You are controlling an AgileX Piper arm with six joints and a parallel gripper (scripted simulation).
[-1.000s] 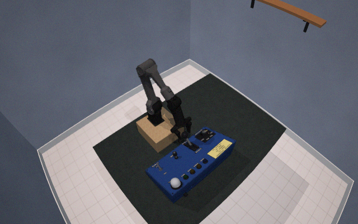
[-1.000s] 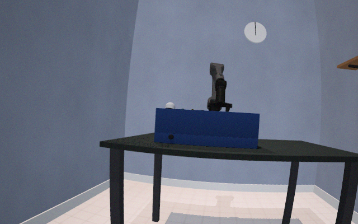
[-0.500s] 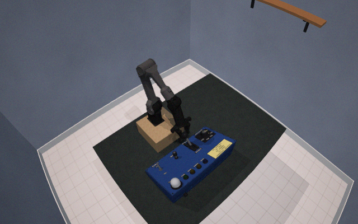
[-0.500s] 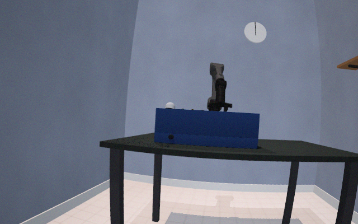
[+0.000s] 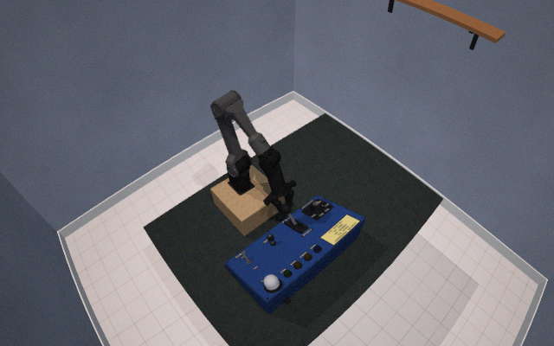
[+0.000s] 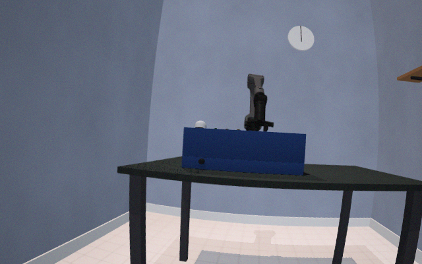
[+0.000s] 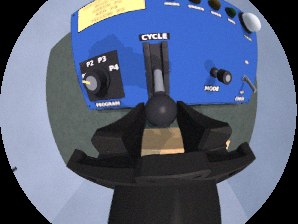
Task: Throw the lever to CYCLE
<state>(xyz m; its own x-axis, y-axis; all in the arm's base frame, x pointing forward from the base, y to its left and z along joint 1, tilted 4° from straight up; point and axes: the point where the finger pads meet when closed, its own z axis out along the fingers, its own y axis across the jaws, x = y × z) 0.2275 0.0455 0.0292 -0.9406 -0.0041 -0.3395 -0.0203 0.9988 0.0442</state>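
Now: hand 30 mm short of the lever and 30 mm above it. Also, from my hand: rotary program selector 60 mm ahead, 130 mm to the left, 40 mm below; blue console 90 mm ahead, 50 mm to the right, 60 mm below; toggle switch 60 mm ahead, 240 mm to the right, 40 mm below.
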